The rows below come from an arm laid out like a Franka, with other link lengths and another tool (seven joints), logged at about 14 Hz.
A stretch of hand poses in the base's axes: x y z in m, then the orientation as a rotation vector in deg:
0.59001 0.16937 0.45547 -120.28 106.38 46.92
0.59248 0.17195 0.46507 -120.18 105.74 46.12
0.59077 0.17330 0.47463 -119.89 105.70 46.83
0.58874 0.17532 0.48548 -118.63 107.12 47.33
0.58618 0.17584 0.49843 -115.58 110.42 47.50
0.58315 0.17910 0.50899 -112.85 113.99 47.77
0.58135 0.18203 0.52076 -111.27 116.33 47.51
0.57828 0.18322 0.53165 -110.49 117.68 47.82
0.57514 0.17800 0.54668 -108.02 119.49 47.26
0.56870 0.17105 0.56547 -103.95 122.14 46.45
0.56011 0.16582 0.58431 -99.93 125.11 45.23
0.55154 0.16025 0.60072 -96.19 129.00 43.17
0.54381 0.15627 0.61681 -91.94 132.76 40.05
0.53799 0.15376 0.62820 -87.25 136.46 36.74
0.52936 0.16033 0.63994 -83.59 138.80 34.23
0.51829 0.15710 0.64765 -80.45 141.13 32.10
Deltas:
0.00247 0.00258 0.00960 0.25 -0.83 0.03
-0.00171 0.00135 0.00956 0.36 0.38 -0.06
-0.00203 0.00202 0.01085 -0.05 0.68 -1.16
-0.00256 0.00052 0.01295 -0.36 0.97 -2.89
-0.00303 0.00326 0.01056 -0.74 1.30 -2.71
-0.00180 0.00293 0.01177 -0.75 0.66 -1.68
-0.00307 0.00119 0.01089 -0.37 0.71 -0.81
-0.00314 -0.00522 0.01503 -0.14 0.03 -2.14
-0.00644 -0.00695 0.01879 -0.07 0.03 -3.41
-0.00859 -0.00523 0.01884 -0.52 0.08 -3.50
-0.00857 -0.00557 0.01641 -1.59 0.32 -3.61
-0.00773 -0.00398 0.01609 -1.84 -0.34 -4.01
-0.00582 -0.00251 0.01139 -1.87 -0.39 -4.27
-0.00863 0.00657 0.01174 -1.22 -0.51 -3.19
-0.01107 -0.00323 0.00771 -1.27 -0.10 -2.78

